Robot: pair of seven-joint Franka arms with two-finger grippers.
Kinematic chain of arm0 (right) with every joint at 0, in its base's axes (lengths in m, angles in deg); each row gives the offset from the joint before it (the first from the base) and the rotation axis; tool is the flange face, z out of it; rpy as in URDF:
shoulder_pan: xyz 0 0 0.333 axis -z
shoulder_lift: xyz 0 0 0 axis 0.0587 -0.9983 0
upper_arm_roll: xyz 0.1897 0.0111 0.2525 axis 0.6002 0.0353 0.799
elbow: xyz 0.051 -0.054 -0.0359 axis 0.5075 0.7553 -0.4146
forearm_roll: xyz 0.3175 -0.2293 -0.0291 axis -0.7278 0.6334 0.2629
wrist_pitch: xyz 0 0 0 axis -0.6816 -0.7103 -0.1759
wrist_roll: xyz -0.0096 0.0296 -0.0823 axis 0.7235 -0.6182 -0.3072
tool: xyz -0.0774 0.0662 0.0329 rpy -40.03 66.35 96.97
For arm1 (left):
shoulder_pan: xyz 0 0 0.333 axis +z
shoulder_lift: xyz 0 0 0 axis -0.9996 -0.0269 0
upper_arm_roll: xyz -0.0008 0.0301 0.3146 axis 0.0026 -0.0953 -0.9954
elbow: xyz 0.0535 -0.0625 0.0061 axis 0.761 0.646 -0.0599
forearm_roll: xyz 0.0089 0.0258 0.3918 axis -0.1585 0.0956 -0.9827
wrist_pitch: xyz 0 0 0 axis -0.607 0.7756 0.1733
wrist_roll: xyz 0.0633 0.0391 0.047 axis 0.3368 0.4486 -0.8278
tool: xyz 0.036 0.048 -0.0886 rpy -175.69 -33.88 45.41
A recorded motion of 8 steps. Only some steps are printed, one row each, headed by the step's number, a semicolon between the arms.
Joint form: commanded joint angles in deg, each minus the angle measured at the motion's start. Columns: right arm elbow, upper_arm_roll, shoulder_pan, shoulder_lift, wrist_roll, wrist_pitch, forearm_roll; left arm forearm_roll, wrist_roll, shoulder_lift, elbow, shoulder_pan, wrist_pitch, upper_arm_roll.
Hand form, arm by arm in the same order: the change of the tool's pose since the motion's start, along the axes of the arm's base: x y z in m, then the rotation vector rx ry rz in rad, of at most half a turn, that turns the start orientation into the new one. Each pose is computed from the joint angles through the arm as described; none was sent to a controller.
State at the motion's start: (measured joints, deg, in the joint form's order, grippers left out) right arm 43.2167 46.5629 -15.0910 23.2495 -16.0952 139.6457 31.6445; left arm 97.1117 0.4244 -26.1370 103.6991 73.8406 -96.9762 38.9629
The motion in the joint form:
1: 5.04 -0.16 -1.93 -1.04 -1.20 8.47 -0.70; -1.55 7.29 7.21 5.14 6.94 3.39 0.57
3: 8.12 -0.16 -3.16 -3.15 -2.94 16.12 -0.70; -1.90 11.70 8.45 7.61 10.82 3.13 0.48
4: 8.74 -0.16 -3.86 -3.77 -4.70 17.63 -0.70; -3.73 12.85 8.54 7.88 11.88 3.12 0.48
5: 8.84 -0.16 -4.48 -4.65 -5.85 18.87 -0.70; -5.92 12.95 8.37 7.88 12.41 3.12 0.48
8: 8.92 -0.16 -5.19 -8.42 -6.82 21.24 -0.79; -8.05 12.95 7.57 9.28 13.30 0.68 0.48
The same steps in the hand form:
1: -0.0201 0.0093 -0.0327 0.0155 -0.0365 -0.0077; -0.0160 0.0670 0.0314 -0.0005 0.0094 -0.0401
3: -0.0327 0.0153 -0.0612 0.0273 -0.0757 -0.0243; -0.0246 0.1063 0.0265 -0.0035 0.0193 -0.0511
4: -0.0377 0.0202 -0.0686 0.0299 -0.0777 -0.0441; -0.0254 0.1171 0.0254 0.0156 0.0199 -0.0760
5: -0.0403 0.0253 -0.0755 0.0325 -0.0802 -0.0545; -0.0253 0.1230 0.0238 0.0411 0.0222 -0.0967
8: -0.0473 0.0291 -0.1079 0.0220 -0.0553 -0.0628; -0.0295 0.1325 0.0100 0.0664 0.0179 -0.1081

